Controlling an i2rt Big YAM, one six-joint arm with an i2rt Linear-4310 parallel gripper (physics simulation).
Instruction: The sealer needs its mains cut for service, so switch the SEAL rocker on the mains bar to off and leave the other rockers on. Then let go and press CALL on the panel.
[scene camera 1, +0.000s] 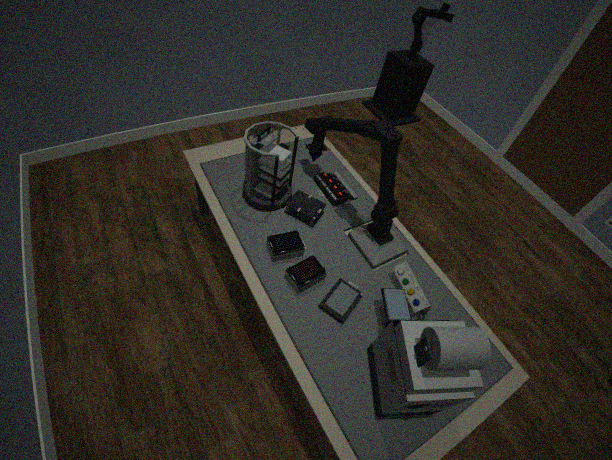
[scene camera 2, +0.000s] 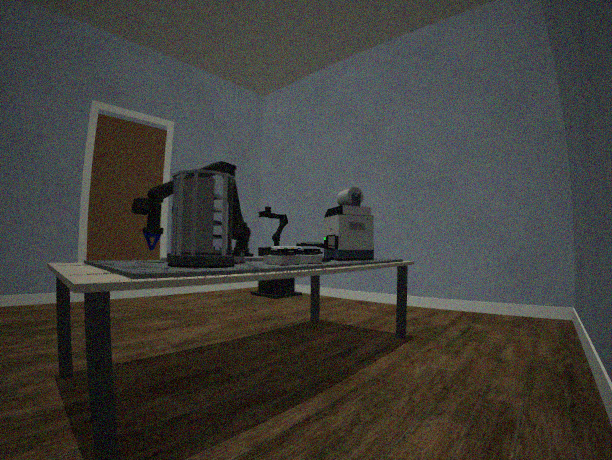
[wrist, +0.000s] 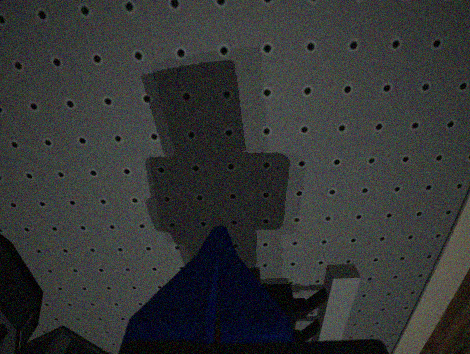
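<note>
The mains bar (scene camera 1: 334, 188) lies near the table's far long edge, with several rockers lit orange-red. Their labels are too small to read in scene camera 1, so I cannot tell which is SEAL. My gripper (scene camera 1: 315, 156) (scene camera 2: 152, 248) (wrist: 220, 234) is shut and empty, pointing down above the table near the bar's far end, touching nothing. In the wrist view its blue fingers hide most of the mains bar (wrist: 279, 291); a dark corner shows right of them. The button panel (scene camera 1: 420, 291) beyond my arm's base has white, green, yellow and blue buttons; which one is CALL cannot be read.
A tall round cage (scene camera 1: 275, 181) (scene camera 2: 197, 225) stands beside the forearm. A dark slotted block (scene camera 1: 306, 208) lies near the bar. A pale strip (wrist: 340, 305) runs alongside it. Two dark boxes (scene camera 1: 286, 243) (scene camera 1: 306, 272), a machine with a roll (scene camera 1: 435, 385) (scene camera 2: 357, 237) and a small screen (scene camera 1: 396, 304) stand farther along.
</note>
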